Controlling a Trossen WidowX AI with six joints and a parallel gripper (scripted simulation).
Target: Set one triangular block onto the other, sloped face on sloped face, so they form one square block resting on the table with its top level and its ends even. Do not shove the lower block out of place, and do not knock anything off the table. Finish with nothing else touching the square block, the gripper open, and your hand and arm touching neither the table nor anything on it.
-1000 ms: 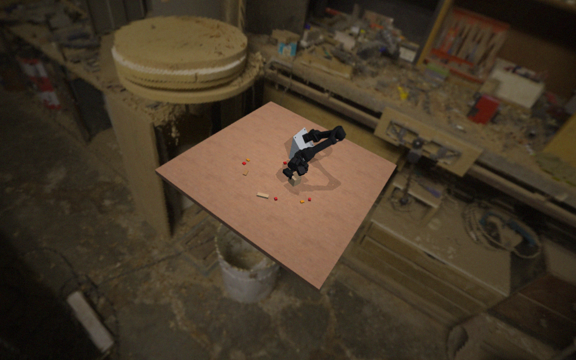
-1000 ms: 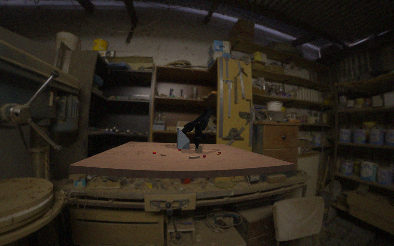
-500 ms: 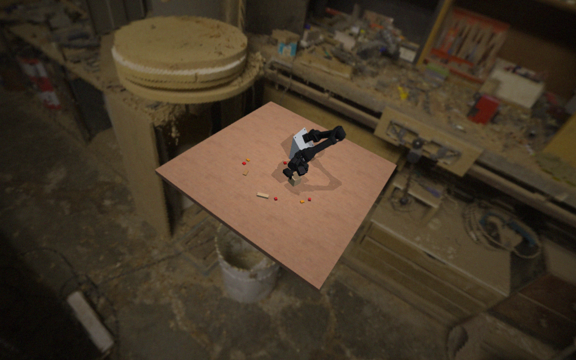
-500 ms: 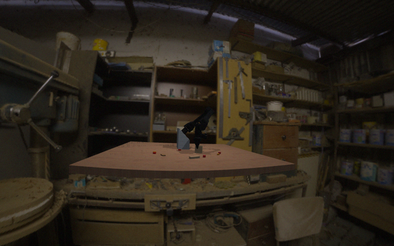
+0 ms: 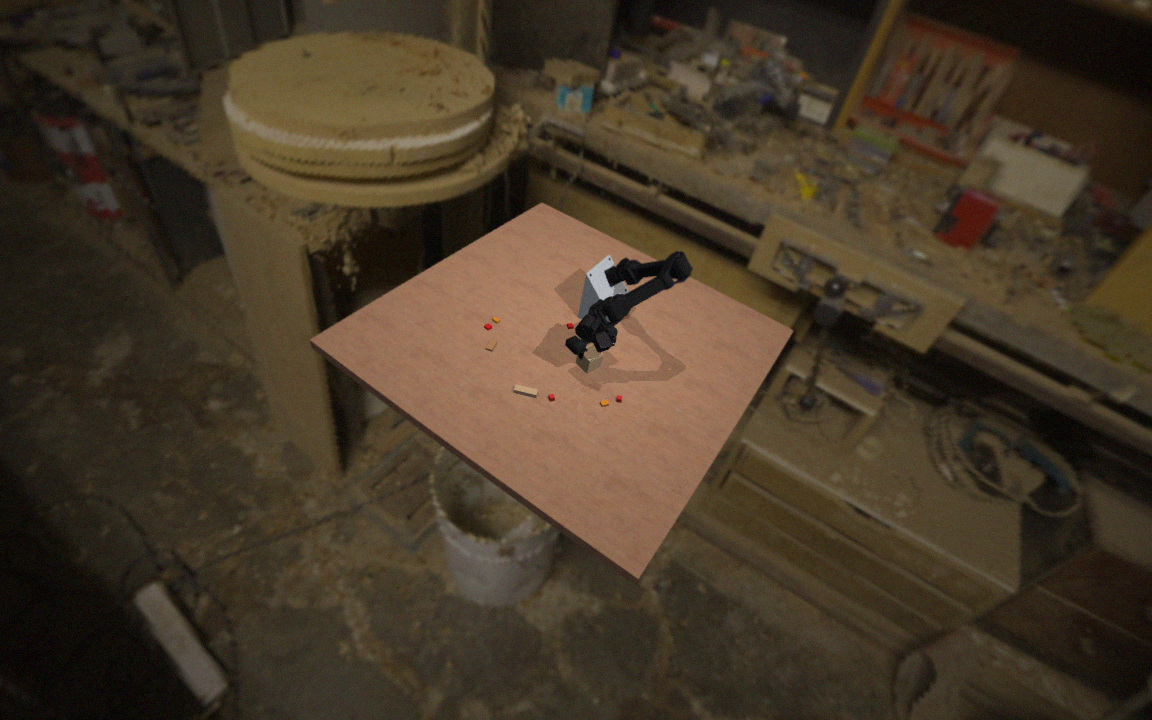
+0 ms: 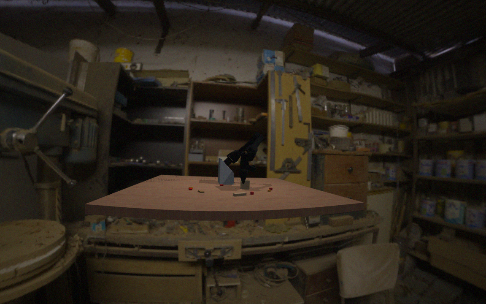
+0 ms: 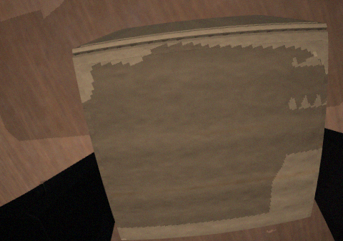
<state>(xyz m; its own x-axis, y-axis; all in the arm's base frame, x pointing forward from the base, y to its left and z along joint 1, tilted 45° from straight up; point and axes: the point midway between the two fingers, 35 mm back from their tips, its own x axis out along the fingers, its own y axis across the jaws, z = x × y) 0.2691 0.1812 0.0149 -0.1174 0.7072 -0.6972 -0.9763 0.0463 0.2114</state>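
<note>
Now: gripper tip 10 mm to the left of the triangular block and 10 mm below it. Also, from my gripper tip: flat wooden slat (260 mm ahead, 50 mm to the right, 30 mm below).
</note>
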